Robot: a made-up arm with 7 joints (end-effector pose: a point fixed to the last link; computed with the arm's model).
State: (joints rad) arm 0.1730 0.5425 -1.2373 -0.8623 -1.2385 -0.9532 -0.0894
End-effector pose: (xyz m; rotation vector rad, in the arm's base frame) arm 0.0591 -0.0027 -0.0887 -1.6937 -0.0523 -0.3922
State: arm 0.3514 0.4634 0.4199 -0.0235 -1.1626 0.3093 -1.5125
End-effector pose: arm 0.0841 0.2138 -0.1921 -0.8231 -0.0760 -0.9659
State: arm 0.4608 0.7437 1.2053 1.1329 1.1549 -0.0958 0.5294
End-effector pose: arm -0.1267 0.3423 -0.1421 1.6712 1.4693 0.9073
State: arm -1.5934 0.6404 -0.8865 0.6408 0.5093 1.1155 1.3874
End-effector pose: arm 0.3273 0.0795 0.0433 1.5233 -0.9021 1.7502
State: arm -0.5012 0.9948 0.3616 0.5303 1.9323 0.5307 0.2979
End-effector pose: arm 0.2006 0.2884 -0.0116 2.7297 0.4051 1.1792
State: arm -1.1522 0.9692 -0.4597 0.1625 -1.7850 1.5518 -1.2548
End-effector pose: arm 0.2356 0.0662 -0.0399 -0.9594 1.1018 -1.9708
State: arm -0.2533 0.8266 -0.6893 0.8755 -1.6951 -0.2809 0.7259
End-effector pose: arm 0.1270 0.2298 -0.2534 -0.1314 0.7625 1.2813
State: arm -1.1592 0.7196 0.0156 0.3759 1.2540 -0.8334 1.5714
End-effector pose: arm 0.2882 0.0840 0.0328 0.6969 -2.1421 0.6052
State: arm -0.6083 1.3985 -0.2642 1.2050 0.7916 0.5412 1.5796
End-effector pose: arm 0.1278 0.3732 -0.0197 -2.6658 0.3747 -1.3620
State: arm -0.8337 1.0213 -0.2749 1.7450 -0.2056 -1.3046 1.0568
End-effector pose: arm 0.1860 0.2868 -0.0937 0.7997 -0.6936 1.2023
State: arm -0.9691 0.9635 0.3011 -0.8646 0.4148 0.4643 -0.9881
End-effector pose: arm 0.1208 0.0862 0.1329 1.5214 -0.6499 -0.1512
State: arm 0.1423 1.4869 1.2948 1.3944 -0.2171 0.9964 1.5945
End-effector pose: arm -0.0295 0.3750 -0.0436 -0.6019 -1.2604 -2.5750
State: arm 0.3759 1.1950 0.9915 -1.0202 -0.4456 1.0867 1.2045
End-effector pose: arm 0.1238 0.1560 0.0220 1.0833 -0.4680 1.3452
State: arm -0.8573 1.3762 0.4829 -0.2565 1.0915 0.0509 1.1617
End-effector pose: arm 0.1459 0.1494 0.1707 -1.4712 2.1750 -1.6574
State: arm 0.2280 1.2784 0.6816 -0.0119 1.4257 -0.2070 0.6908
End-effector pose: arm 0.1703 0.2510 -0.0044 2.6884 -0.7445 0.2222
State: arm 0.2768 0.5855 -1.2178 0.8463 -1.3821 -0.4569 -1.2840
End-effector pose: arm -0.0924 0.1294 -0.2984 -1.0192 1.0565 -0.9220
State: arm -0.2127 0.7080 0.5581 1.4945 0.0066 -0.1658 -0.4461
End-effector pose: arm 0.0310 0.2950 -0.2475 0.0265 1.0871 0.4246
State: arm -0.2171 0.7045 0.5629 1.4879 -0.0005 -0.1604 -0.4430
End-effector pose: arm 0.0330 0.2945 -0.2478 0.0183 1.0759 0.4315
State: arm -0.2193 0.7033 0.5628 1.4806 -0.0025 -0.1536 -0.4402
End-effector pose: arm 0.0345 0.2945 -0.2478 0.0175 1.0727 0.4337
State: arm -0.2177 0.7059 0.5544 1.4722 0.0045 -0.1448 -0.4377
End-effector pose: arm 0.0351 0.2953 -0.2471 0.0302 1.0831 0.4281
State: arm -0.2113 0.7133 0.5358 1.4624 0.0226 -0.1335 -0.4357
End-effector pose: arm 0.0347 0.2971 -0.2455 0.0597 1.1103 0.4129
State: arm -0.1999 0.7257 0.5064 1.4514 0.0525 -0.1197 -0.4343
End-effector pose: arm 0.0331 0.2999 -0.2431 0.1071 1.1554 0.3876
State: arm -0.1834 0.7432 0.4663 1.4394 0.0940 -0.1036 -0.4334
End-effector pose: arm 0.0303 0.3036 -0.2398 0.1724 1.2186 0.3523
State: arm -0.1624 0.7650 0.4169 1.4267 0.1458 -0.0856 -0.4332
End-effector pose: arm 0.0264 0.3081 -0.2358 0.2535 1.2979 0.3077
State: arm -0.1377 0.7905 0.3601 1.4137 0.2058 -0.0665 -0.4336
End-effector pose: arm 0.0216 0.3131 -0.2309 0.3475 1.3900 0.2553
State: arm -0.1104 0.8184 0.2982 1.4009 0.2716 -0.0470 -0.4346
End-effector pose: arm 0.0161 0.3184 -0.2254 0.4504 1.4909 0.1961
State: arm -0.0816 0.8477 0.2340 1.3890 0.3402 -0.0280 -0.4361
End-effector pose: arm 0.0103 0.3237 -0.2194 0.5578 1.5962 0.1324
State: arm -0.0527 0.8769 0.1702 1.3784 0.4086 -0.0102 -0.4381
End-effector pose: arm 0.0044 0.3288 -0.2132 0.6645 1.7007 0.0660
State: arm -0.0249 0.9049 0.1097 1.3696 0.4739 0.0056 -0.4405
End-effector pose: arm -0.0013 0.3336 -0.2070 0.7659 1.7999 -0.0005
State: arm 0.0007 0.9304 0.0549 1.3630 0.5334 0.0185 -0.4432
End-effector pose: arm -0.0065 0.3377 -0.2012 0.8574 1.8895 -0.0646
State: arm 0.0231 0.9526 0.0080 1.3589 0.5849 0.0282 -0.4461
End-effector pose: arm -0.0111 0.3412 -0.1960 0.9351 1.9667 -0.1231
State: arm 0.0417 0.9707 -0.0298 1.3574 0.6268 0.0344 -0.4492
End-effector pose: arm -0.0151 0.3439 -0.1916 0.9962 2.0298 -0.1735
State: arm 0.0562 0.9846 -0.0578 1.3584 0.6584 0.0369 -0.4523
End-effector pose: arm -0.0184 0.3460 -0.1881 1.0399 2.0782 -0.2138
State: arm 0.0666 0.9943 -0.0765 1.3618 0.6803 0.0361 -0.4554
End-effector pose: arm -0.0212 0.3475 -0.1855 1.0669 2.1128 -0.2436
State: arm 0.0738 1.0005 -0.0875 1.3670 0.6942 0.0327 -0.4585
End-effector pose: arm -0.0235 0.3484 -0.1837 1.0802 2.1364 -0.2643
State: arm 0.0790 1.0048 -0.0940 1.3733 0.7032 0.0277 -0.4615
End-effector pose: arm -0.0256 0.3491 -0.1824 1.0854 2.1535 -0.2790
